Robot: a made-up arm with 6 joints.
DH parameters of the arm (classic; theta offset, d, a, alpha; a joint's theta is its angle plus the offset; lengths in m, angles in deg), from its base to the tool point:
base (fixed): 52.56 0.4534 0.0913 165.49
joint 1: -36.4 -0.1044 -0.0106 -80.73
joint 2: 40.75 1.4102 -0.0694 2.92
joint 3: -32.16 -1.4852 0.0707 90
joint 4: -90 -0.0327 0.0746 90
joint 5: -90 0.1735 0.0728 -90
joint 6: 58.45 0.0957 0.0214 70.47
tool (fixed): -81.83 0.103 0 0
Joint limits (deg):
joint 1: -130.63..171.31
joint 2: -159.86..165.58
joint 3: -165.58..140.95
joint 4: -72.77..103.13
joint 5: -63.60..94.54
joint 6: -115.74..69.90
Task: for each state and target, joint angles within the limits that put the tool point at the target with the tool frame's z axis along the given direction. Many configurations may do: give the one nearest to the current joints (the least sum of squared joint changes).
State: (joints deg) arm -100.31 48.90 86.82 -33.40 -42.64 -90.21
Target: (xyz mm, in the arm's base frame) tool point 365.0 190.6 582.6 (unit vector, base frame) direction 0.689 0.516 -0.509
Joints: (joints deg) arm -77.86 10.98 42.54 -72.58 -63.60 -69.49
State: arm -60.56 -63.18 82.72 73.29 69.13 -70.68
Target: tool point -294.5 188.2 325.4 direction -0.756 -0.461 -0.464
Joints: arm -18.12 -104.83 33.24 103.13 22.87 -76.11
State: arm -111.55 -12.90 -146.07 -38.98 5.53 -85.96
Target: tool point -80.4 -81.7 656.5 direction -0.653 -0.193 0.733
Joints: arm -115.79 -20.64 -136.58 -21.90 -26.56 -95.47
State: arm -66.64 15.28 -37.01 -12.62 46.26 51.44
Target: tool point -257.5 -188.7 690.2 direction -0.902 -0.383 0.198
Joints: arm -29.02 -18.10 -41.71 13.48 63.36 13.84
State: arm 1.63 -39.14 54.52 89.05 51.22 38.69
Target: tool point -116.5 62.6 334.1 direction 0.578 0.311 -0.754
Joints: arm -21.20 -69.81 -4.41 97.80 67.41 69.90
